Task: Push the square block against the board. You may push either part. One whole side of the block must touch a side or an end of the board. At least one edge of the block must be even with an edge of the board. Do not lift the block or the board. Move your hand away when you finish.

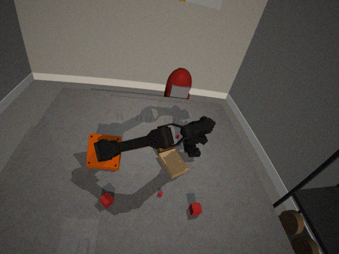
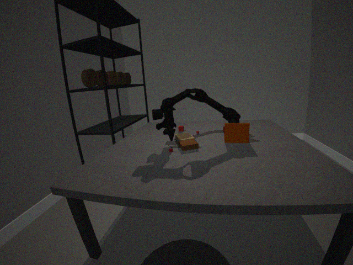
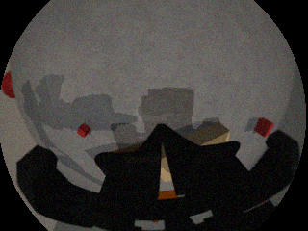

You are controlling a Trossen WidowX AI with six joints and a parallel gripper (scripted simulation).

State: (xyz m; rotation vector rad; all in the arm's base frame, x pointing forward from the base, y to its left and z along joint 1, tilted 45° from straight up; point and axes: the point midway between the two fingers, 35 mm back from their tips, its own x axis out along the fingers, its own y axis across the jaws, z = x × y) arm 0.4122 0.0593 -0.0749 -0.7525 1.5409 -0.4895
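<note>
Now: the board 7 cm behind my gripper tip, 8 cm to the right of it and 1 cm below it. Round my gripper tip: square block: 12 cm behind, 5 cm to the left, 1 cm below.
</note>
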